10 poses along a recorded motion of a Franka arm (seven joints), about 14 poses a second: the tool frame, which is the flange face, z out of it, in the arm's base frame.
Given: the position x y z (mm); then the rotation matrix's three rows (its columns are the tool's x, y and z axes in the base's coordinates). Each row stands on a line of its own.
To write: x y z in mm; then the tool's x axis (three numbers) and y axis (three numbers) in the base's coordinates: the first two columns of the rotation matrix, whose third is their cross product. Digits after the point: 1 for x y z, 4 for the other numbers. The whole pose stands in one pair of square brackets.
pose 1, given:
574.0, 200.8, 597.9
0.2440, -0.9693, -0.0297
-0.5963, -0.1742, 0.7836
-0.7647, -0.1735, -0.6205
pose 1, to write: [574.0, 200.8, 597.9, 0.2440, -0.5963, -0.7647, -0.9693, -0.1742, -0.1735]
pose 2, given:
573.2, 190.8, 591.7
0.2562, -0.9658, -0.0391
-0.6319, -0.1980, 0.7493
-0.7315, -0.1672, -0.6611
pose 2, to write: [573.2, 190.8, 591.7, 0.2562, -0.6319, -0.7315, -0.9658, -0.1980, -0.1672]
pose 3, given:
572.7, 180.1, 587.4
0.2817, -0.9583, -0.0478
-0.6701, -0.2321, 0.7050
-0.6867, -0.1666, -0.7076
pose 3, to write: [572.7, 180.1, 587.4, 0.2817, -0.6701, -0.6867, -0.9583, -0.2321, -0.1666]
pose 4, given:
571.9, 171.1, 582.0
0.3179, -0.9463, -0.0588
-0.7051, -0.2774, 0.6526
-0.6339, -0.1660, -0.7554
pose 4, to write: [571.9, 171.1, 582.0, 0.3179, -0.7051, -0.6339, -0.9463, -0.2774, -0.1660]
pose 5, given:
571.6, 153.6, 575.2
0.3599, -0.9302, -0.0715
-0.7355, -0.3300, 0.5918
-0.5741, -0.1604, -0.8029
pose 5, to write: [571.6, 153.6, 575.2, 0.3599, -0.7355, -0.5741, -0.9302, -0.3300, -0.1604]
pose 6, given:
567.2, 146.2, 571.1
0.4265, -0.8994, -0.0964
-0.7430, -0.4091, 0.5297
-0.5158, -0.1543, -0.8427
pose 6, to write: [567.2, 146.2, 571.1, 0.4265, -0.7430, -0.5158, -0.8994, -0.4091, -0.1543]
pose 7, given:
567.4, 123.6, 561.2
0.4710, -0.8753, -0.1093
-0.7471, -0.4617, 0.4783
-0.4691, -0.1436, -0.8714
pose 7, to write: [567.4, 123.6, 561.2, 0.4710, -0.7471, -0.4691, -0.8753, -0.4617, -0.1436]
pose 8, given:
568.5, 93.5, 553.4
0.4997, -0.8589, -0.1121
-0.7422, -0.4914, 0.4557
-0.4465, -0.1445, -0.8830
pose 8, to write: [568.5, 93.5, 553.4, 0.4997, -0.7422, -0.4465, -0.8589, -0.4914, -0.1445]
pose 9, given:
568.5, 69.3, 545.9
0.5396, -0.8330, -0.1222
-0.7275, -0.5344, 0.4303
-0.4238, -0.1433, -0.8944
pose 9, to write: [568.5, 69.3, 545.9, 0.5396, -0.7275, -0.4238, -0.8330, -0.5344, -0.1433]
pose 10, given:
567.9, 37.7, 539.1
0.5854, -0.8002, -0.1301
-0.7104, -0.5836, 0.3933
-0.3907, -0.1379, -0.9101
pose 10, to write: [567.9, 37.7, 539.1, 0.5854, -0.7104, -0.3907, -0.8002, -0.5836, -0.1379]
